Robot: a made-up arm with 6 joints.
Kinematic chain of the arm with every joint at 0, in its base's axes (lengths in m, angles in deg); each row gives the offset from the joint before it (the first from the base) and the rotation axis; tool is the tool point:
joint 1: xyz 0 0 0.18 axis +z
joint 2: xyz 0 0 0 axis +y
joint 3: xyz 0 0 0.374 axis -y
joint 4: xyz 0 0 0 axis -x
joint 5: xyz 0.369 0 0 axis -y
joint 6: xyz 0 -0.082 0 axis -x
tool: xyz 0 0 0
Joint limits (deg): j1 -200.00..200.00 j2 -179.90..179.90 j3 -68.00..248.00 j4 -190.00..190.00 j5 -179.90..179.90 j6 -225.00..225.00
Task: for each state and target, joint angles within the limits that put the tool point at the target. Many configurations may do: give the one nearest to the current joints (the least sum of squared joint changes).
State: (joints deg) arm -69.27 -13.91 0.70 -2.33 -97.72 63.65
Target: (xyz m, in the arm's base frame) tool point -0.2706 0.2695 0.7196
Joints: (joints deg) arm -57.24 -62.47 32.98 4.50 -97.72 63.65
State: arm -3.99 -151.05 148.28 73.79 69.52 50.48
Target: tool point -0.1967 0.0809 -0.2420
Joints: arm -25.31 -101.85 179.72 82.33 69.52 50.48
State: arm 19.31 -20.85 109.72 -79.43 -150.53 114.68
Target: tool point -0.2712 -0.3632 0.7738
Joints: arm 50.34 -30.94 114.75 -73.70 -150.53 114.68
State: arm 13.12 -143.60 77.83 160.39 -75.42 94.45
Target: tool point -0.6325 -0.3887 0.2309
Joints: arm 37.47 -91.97 73.46 158.55 -75.42 94.45
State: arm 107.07 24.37 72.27 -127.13 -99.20 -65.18
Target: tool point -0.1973 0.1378 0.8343
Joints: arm 131.98 -2.00 56.02 -131.66 -99.20 -65.18
